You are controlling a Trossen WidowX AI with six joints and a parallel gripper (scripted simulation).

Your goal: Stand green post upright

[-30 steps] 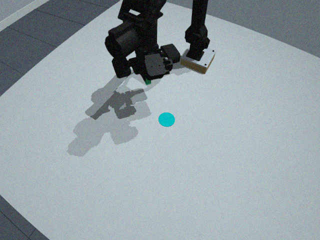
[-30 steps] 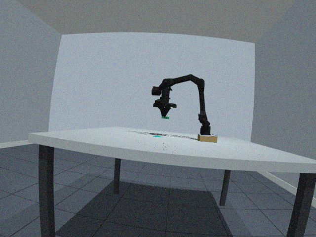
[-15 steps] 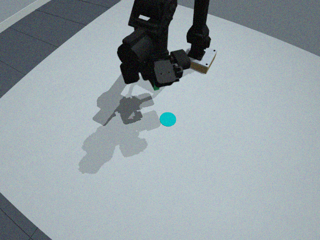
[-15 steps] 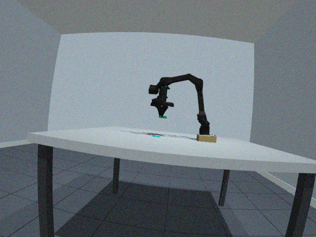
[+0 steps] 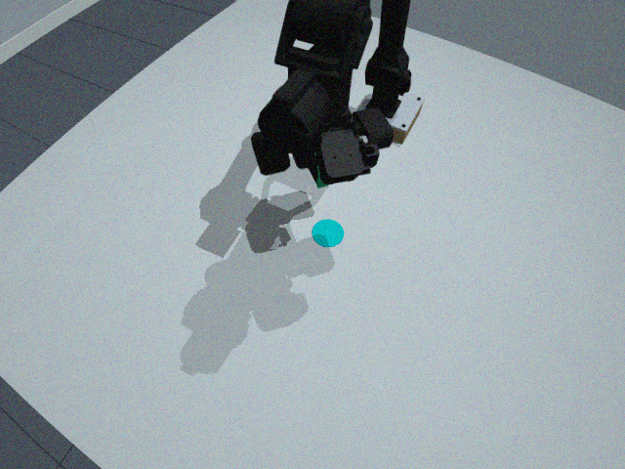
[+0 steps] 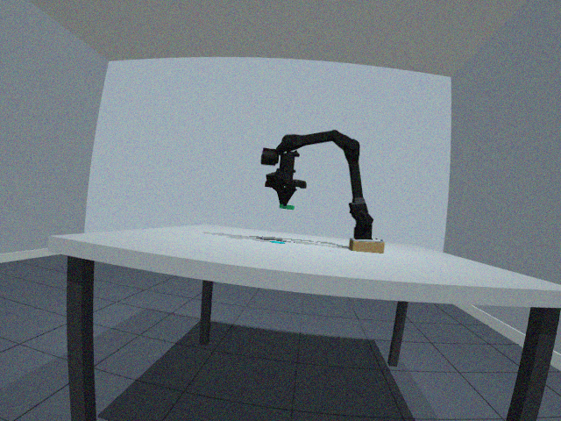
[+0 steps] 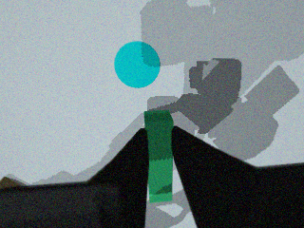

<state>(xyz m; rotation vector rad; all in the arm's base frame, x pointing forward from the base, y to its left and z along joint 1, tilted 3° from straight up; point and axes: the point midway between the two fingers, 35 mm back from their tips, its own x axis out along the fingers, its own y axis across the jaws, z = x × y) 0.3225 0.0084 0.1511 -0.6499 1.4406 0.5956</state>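
Now: gripper tip 14 cm above the cyan circle, 2 cm to the right of it and 1 cm short of it. Round my gripper tip: green post: 2 cm to the right, 1 cm behind.
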